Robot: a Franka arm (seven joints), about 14 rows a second.
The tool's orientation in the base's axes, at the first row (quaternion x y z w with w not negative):
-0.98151, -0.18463, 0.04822, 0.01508
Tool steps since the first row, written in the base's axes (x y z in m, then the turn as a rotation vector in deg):
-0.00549, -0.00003, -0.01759, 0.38, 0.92, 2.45
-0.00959, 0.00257, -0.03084, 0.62, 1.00, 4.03
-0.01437, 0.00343, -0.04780, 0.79, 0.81, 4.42
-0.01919, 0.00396, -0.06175, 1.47, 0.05, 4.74
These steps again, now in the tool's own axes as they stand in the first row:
-0.00353, -0.00112, 0.01805, 0.47, -0.84, -2.46
-0.00521, -0.00439, 0.03167, 0.58, -0.90, -4.06
-0.00782, -0.00612, 0.04904, 0.63, -0.68, -4.47
-0.01085, -0.00769, 0.06340, 0.96, 0.26, -4.86

